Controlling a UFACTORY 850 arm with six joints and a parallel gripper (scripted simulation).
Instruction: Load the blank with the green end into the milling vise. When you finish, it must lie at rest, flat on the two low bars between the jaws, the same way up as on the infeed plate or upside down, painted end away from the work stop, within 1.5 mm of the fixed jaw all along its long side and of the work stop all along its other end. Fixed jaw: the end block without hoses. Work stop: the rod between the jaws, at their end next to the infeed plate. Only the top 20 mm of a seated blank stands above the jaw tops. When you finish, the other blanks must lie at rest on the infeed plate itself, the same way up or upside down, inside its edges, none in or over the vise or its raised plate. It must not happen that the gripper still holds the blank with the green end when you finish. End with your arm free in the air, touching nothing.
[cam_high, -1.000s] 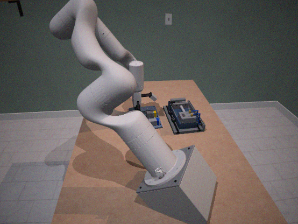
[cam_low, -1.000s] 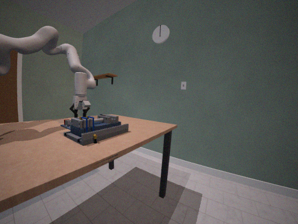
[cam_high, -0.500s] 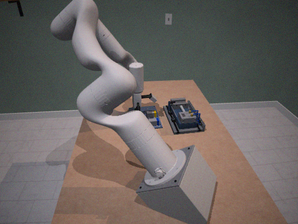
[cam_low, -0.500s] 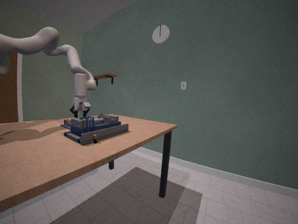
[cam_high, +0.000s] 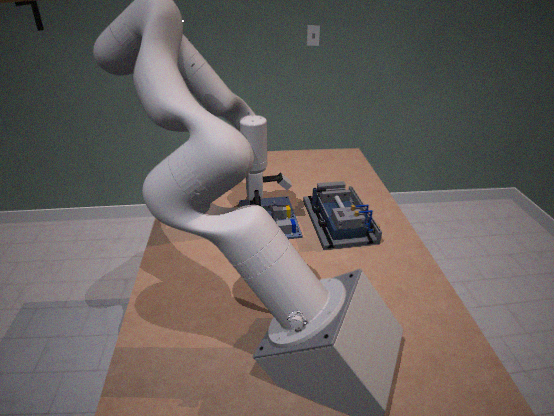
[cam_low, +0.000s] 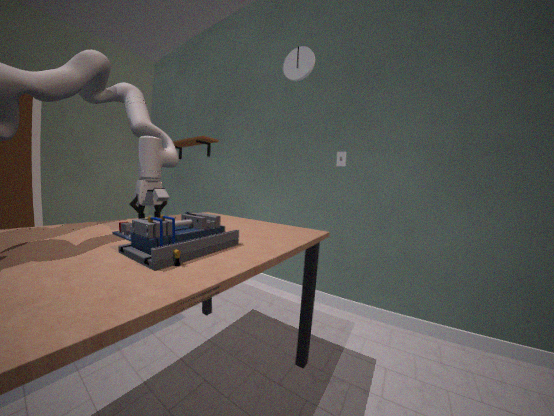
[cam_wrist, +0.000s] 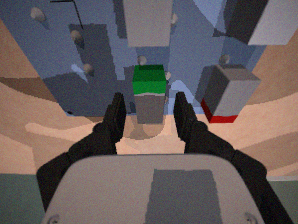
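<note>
My hand is 3 cm above the green-ended blank. Round my hand: red-ended blank (9 cm behind, 3 cm below, 2 cm to the right); blue infeed plate (5 cm below, 4 cm to the right, 2 cm ahead); yellow-ended blank (9 cm to the right, 3 cm below, 3 cm ahead).
</note>
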